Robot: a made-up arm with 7 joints. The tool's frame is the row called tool.
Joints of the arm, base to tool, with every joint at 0 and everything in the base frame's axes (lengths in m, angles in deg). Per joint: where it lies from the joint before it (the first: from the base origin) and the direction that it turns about. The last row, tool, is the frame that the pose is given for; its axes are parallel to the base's.
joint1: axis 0 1 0 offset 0.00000 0.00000 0.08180
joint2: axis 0 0 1 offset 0.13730 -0.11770 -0.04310
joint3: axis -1 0 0 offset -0.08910 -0.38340 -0.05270
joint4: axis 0 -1 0 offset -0.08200 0.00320 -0.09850
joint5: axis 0 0 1 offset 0.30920 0.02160 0.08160
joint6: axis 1 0 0 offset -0.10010 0.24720 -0.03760
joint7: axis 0 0 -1 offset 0.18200 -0.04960 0.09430
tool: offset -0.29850 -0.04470 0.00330
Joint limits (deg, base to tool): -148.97..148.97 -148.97..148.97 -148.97..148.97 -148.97..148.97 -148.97..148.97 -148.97..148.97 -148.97..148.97
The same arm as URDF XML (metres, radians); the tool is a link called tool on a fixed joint. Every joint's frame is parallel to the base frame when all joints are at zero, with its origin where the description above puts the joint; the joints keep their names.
<robot name="arm">
  <link name="base"/>
  <link name="link1"/>
  <link name="link2"/>
  <link name="link3"/>
  <link name="link4"/>
  <link name="link5"/>
  <link name="link6"/>
  <link name="link7"/>
  <link name="tool"/>
  <joint name="joint1" type="revolute">
    <parent link="base"/>
    <child link="link1"/>
    <origin xyz="0.0000 0.0000 0.0818" rpy="0.0000 0.0000 0.0000"/>
    <axis xyz="0 1 0"/>
    <limit lower="-2.6000" upper="2.6000"/>
  </joint>
  <joint name="joint2" type="revolute">
    <parent link="link1"/>
    <child link="link2"/>
    <origin xyz="0.1373 -0.1177 -0.0431" rpy="0.0000 0.0000 0.0000"/>
    <axis xyz="0 0 1"/>
    <limit lower="-2.6000" upper="2.6000"/>
  </joint>
  <joint name="joint3" type="revolute">
    <parent link="link2"/>
    <child link="link3"/>
    <origin xyz="-0.0891 -0.3834 -0.0527" rpy="0.0000 0.0000 0.0000"/>
    <axis xyz="-1 0 0"/>
    <limit lower="-2.6000" upper="2.6000"/>
  </joint>
  <joint name="joint4" type="revolute">
    <parent link="link3"/>
    <child link="link4"/>
    <origin xyz="-0.0820 0.0032 -0.0985" rpy="0.0000 0.0000 0.0000"/>
    <axis xyz="0 -1 0"/>
    <limit lower="-2.6000" upper="2.6000"/>
  </joint>
  <joint name="joint5" type="revolute">
    <parent link="link4"/>
    <child link="link5"/>
    <origin xyz="0.3092 0.0216 0.0816" rpy="0.0000 0.0000 0.0000"/>
    <axis xyz="0 0 1"/>
    <limit lower="-2.6000" upper="2.6000"/>
  </joint>
  <joint name="joint6" type="revolute">
    <parent link="link5"/>
    <child link="link6"/>
    <origin xyz="-0.1001 0.2472 -0.0376" rpy="0.0000 0.0000 0.0000"/>
    <axis xyz="1 0 0"/>
    <limit lower="-2.6000" upper="2.6000"/>
  </joint>
  <joint name="joint7" type="revolute">
    <parent link="link6"/>
    <child link="link7"/>
    <origin xyz="0.1820 -0.0496 0.0943" rpy="0.0000 0.0000 0.0000"/>
    <axis xyz="0 0 -1"/>
    <limit lower="-2.6000" upper="2.6000"/>
  </joint>
  <joint name="tool_fixed" type="fixed">
    <parent link="link7"/>
    <child link="tool"/>
    <origin xyz="-0.2985 -0.0447 0.0033" rpy="0.0000 0.0000 0.0000"/>
  </joint>
</robot>

